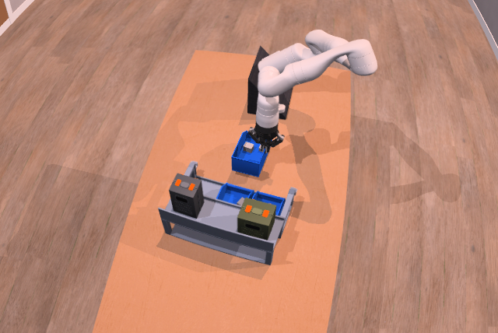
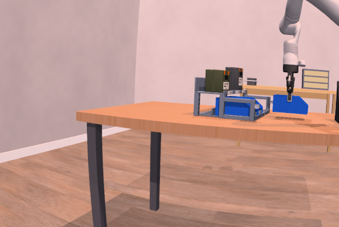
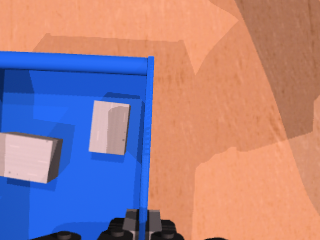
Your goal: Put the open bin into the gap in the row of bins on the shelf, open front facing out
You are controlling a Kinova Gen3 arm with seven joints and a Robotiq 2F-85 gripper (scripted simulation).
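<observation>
My hand is 4 cm past the grey block, 6 cm to the left of it and 6 cm above it. Also, from my hand: grey shelf (25 cm ahead, 9 cm to the right, 3 cm below); then dark grey box (29 cm ahead, 22 cm to the right, 6 cm above); then olive box (34 cm ahead, 1 cm to the left, 5 cm above).
</observation>
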